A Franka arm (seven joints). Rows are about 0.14 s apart.
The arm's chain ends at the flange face. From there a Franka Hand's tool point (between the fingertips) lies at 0.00 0.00 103.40 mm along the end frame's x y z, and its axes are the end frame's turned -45 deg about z.
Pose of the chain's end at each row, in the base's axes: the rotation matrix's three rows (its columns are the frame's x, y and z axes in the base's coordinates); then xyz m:
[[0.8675, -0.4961, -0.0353], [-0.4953, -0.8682, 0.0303], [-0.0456, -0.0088, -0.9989]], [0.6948, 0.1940, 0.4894]
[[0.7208, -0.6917, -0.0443], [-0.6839, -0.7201, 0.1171], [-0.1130, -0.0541, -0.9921]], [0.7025, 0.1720, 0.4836]
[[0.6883, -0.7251, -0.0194], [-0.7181, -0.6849, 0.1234], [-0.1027, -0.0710, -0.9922]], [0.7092, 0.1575, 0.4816]
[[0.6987, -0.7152, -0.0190], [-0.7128, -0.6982, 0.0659], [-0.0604, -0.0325, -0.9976]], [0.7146, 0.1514, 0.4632]
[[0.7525, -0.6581, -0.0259], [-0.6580, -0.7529, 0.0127], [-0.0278, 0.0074, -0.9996]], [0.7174, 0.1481, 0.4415]
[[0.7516, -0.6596, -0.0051], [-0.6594, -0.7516, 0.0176], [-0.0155, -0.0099, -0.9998]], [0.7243, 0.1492, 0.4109]
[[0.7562, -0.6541, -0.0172], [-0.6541, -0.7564, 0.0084], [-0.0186, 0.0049, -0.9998]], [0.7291, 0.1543, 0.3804]
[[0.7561, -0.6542, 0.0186], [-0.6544, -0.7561, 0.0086], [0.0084, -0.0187, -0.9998]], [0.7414, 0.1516, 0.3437]
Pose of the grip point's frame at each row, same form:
[[0.9642, 0.2626, -0.0353], [0.2637, -0.9641, 0.0303], [-0.0260, -0.0385, -0.9989]], [0.6911, 0.1971, 0.3861]
[[0.9988, 0.0206, -0.0443], [0.0256, -0.9928, 0.1171], [-0.0416, -0.1182, -0.9921]], [0.6979, 0.1841, 0.3810]
[[0.9994, -0.0260, -0.0194], [-0.0235, -0.9921, 0.1234], [-0.0224, -0.1228, -0.9922]], [0.7072, 0.1703, 0.3790]
[[0.9998, -0.0117, -0.0190], [-0.0103, -0.9977, 0.0659], [-0.0197, -0.0657, -0.9976]], [0.7126, 0.1582, 0.3600]
[[0.9974, 0.0668, -0.0259], [0.0671, -0.9977, 0.0127], [-0.0249, -0.0144, -0.9996]], [0.7147, 0.1494, 0.3381]
[[0.9979, 0.0651, -0.0051], [0.0652, -0.9977, 0.0176], [-0.0040, -0.0180, -0.9998]], [0.7238, 0.1510, 0.3075]
[[0.9972, 0.0722, -0.0172], [0.0723, -0.9974, 0.0084], [-0.0166, -0.0097, -0.9998]], [0.7273, 0.1552, 0.2770]
[[0.9972, 0.0721, 0.0186], [0.0719, -0.9974, 0.0086], [0.0192, -0.0073, -0.9998]], [0.7433, 0.1525, 0.2403]

